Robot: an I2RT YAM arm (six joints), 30 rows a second.
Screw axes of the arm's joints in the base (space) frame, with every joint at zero. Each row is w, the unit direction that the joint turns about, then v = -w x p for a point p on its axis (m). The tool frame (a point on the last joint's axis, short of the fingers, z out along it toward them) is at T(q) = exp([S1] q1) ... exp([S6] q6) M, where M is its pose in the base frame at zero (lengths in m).
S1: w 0 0 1 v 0 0 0
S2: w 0 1 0 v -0.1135 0 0.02
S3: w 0 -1 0 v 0.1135 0 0.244
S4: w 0 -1 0 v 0.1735 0 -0.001
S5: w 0 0 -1 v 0 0.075 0
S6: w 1 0 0 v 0 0.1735 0
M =
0 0 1 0.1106
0 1 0 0
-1 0 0 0.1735
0 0 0 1
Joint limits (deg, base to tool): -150..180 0..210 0..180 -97..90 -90..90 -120..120
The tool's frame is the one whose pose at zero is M.
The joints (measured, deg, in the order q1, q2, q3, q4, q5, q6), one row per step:
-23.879, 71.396, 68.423, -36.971, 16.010, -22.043
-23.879, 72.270, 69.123, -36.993, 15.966, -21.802
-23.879, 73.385, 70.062, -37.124, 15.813, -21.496
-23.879, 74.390, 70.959, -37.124, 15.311, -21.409
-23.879, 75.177, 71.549, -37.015, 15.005, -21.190
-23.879, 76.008, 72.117, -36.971, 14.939, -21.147
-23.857, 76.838, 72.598, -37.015, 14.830, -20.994
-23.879, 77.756, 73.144, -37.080, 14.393, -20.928
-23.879, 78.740, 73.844, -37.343, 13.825, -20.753
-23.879, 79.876, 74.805, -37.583, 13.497, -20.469
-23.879, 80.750, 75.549, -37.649, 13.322, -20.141
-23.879, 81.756, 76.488, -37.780, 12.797, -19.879
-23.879, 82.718, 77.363, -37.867, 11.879, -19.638
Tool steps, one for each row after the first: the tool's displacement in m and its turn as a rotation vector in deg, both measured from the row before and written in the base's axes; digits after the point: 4 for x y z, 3 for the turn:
0.0034, -0.0015, 0.0002, 0.241, 0.035, -0.115
0.0043, -0.0018, 0.0003, 0.386, 0.073, -0.074
0.0042, -0.0015, 0.0006, 0.391, -0.080, 0.327
0.0034, -0.0013, -0.0001, 0.341, -0.117, 0.095
0.0034, -0.0014, -0.0005, 0.152, 0.160, 0.023
0.0033, -0.0013, -0.0012, 0.311, 0.249, 0.007
0.0036, -0.0014, -0.0014, 0.479, 0.248, 0.263
0.0038, -0.0013, -0.0011, 0.667, 0.256, 0.309
0.0044, -0.0017, -0.0004, 0.529, 0.146, 0.056
0.0035, -0.0015, -0.0002, 0.371, -0.033, -0.088
0.0042, -0.0015, 0.0001, 0.554, -0.094, 0.210
0.0042, -0.0012, -0.0001, 0.781, -0.212, 0.509

